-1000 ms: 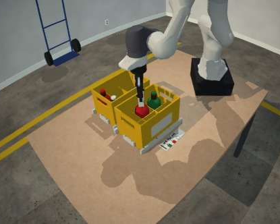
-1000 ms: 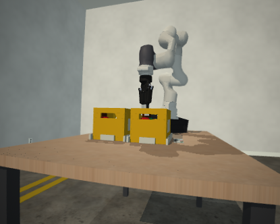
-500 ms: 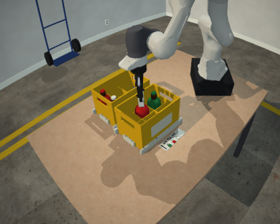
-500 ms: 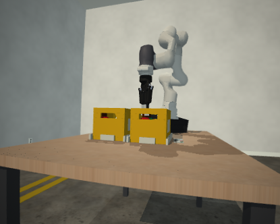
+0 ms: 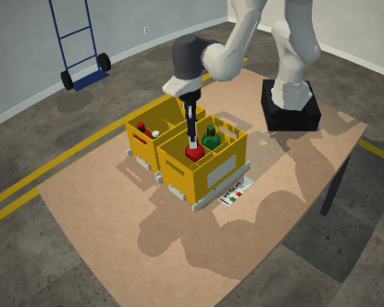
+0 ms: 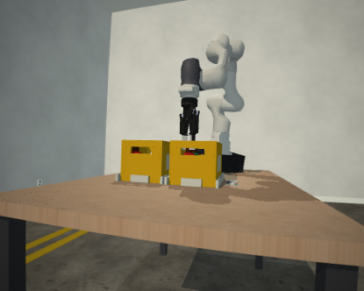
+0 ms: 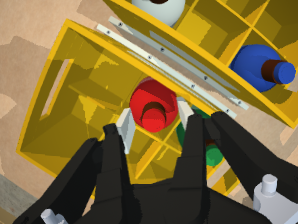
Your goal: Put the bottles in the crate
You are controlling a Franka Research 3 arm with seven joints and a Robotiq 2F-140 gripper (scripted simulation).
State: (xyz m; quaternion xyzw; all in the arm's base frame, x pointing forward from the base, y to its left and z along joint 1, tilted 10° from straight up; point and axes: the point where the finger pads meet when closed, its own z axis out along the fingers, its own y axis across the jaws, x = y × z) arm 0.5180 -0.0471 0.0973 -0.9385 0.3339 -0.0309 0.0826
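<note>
The red-label bottle lies 8 cm below my hand. From my hand the other things lie so: white-capped bottle: 9 cm ahead, 12 cm to the right, 8 cm below; blue-label bottle: 9 cm behind, 14 cm to the right, 8 cm below; green bottle: 9 cm behind, 1 cm to the right, 8 cm below.
</note>
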